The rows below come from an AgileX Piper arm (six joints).
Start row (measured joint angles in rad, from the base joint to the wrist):
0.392 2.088 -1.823 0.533 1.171 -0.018
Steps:
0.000 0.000 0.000 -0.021 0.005 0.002
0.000 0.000 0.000 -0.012 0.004 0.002
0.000 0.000 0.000 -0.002 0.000 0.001
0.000 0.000 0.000 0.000 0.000 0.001
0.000 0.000 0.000 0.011 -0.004 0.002
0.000 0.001 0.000 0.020 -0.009 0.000
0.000 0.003 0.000 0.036 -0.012 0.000
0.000 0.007 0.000 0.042 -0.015 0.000
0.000 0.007 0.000 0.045 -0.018 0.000
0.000 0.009 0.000 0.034 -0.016 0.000
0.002 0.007 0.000 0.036 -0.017 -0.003
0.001 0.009 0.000 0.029 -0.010 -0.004
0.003 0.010 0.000 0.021 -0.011 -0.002
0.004 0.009 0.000 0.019 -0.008 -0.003
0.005 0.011 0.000 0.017 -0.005 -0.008
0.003 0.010 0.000 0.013 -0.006 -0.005
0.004 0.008 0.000 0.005 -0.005 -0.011
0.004 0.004 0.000 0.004 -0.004 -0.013
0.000 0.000 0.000 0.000 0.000 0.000
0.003 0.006 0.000 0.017 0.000 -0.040
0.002 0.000 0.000 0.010 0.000 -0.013
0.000 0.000 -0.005 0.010 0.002 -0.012
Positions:
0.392 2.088 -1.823 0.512 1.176 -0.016
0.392 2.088 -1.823 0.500 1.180 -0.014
0.392 2.088 -1.823 0.498 1.180 -0.013
0.392 2.088 -1.823 0.498 1.180 -0.012
0.392 2.088 -1.823 0.509 1.176 -0.010
0.392 2.089 -1.823 0.529 1.167 -0.010
0.392 2.092 -1.823 0.565 1.155 -0.010
0.392 2.099 -1.823 0.607 1.140 -0.010
0.392 2.106 -1.823 0.652 1.122 -0.010
0.392 2.115 -1.823 0.686 1.106 -0.010
0.394 2.122 -1.823 0.722 1.089 -0.013
0.395 2.131 -1.823 0.751 1.079 -0.017
0.398 2.141 -1.823 0.772 1.068 -0.019
0.402 2.150 -1.823 0.791 1.060 -0.022
0.407 2.161 -1.823 0.808 1.055 -0.030
0.410 2.171 -1.823 0.821 1.049 -0.035
0.414 2.179 -1.823 0.826 1.044 -0.046
0.418 2.183 -1.823 0.830 1.040 -0.059
0.418 2.183 -1.823 0.830 1.040 -0.059
0.421 2.189 -1.823 0.847 1.040 -0.099
0.423 2.189 -1.823 0.857 1.040 -0.112
0.423 2.189 -1.828 0.867 1.042 -0.124

